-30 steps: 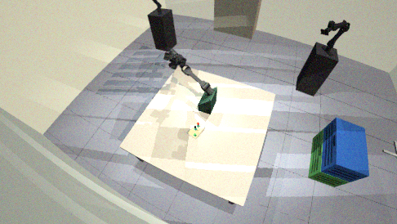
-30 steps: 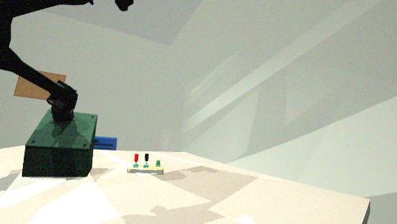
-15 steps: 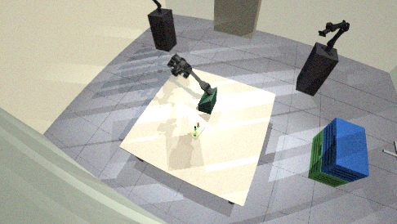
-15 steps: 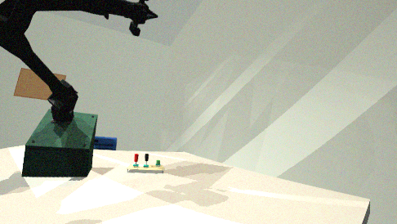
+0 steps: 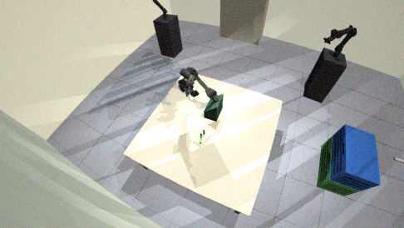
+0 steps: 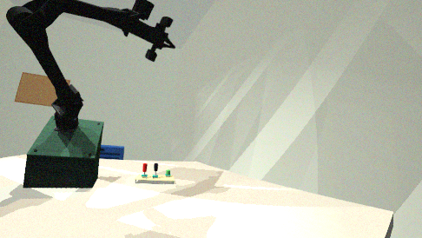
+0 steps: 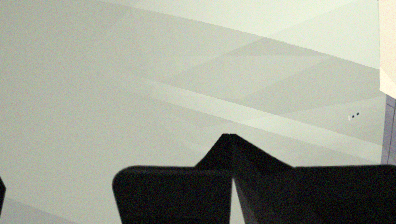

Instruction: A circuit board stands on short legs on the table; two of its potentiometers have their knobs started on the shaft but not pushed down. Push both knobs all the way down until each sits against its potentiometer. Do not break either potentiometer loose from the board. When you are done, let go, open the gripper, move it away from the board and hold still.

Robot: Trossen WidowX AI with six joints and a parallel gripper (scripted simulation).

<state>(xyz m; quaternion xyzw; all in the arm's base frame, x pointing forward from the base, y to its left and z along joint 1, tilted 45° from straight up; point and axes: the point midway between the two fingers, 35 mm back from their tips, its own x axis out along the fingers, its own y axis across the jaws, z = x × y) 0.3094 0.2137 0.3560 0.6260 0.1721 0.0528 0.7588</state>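
My gripper tip is 6 cm past the red knob, 8 cm to the right of it and 53 cm above it. The rest, counted from my gripper tip: black knob (1 cm behind, 7 cm to the left, 53 cm below).
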